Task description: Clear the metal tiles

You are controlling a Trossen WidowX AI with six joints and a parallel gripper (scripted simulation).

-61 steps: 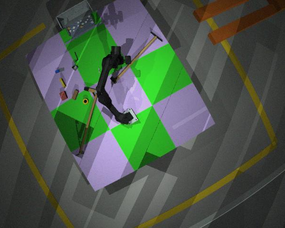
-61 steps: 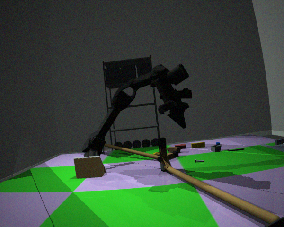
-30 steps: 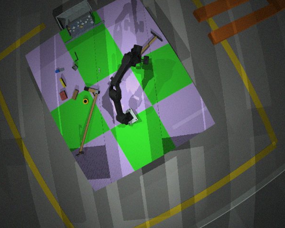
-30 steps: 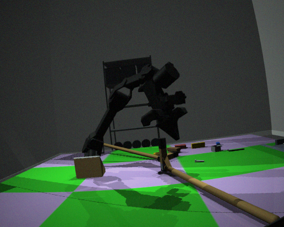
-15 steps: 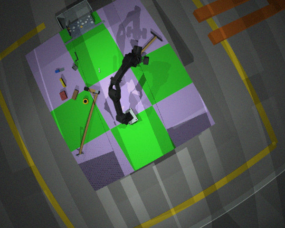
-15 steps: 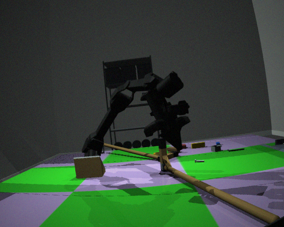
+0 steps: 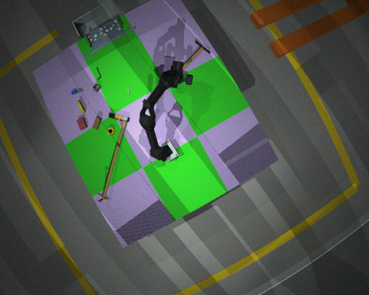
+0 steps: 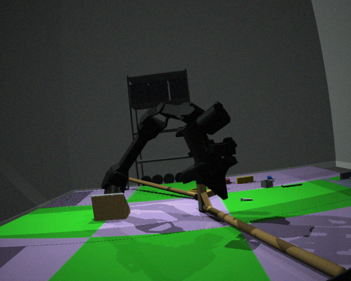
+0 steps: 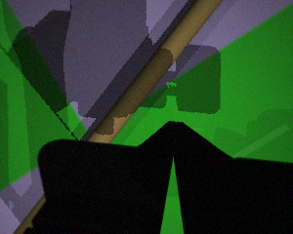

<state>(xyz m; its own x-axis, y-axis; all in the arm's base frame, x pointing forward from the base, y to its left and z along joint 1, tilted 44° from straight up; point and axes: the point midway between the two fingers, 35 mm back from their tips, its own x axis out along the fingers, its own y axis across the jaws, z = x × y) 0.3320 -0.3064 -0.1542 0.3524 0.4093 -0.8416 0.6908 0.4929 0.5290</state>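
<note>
Right now my gripper tip is 50 mm short of the long scraper, 40 mm above it and 10 mm to the left of it. Also, from my gripper tip: wooden block 630 mm to the left, 110 mm ahead, 90 mm below; yellow ring 590 mm to the left, 90 mm below; hex key 440 mm to the left, 400 mm ahead, 100 mm below.
</note>
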